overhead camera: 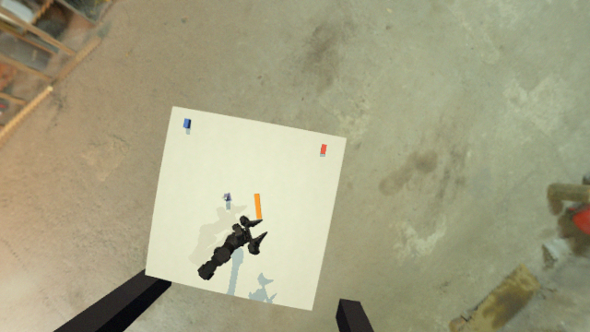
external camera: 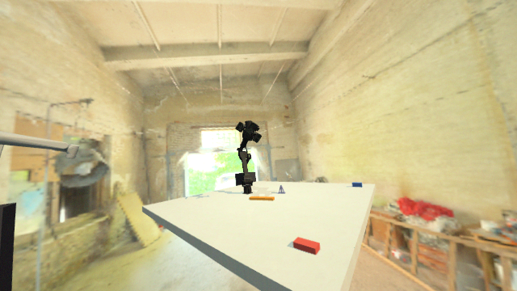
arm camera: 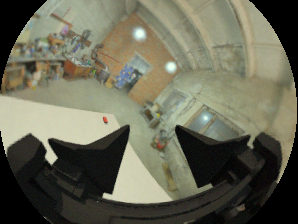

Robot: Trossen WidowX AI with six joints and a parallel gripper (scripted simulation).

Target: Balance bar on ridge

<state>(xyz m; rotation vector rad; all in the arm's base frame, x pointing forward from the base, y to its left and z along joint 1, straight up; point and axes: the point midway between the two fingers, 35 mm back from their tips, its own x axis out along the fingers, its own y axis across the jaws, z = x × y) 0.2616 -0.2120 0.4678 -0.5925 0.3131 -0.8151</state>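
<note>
Now: gripper tip 30 mm past the orange bar, 120 mm to the right of it and 460 mm above it. From my gripper tip the other things lie so: red block (460 mm ahead, 260 mm to the right, 460 mm below); then blue block (460 mm ahead, 740 mm to the left, 450 mm below).
</note>
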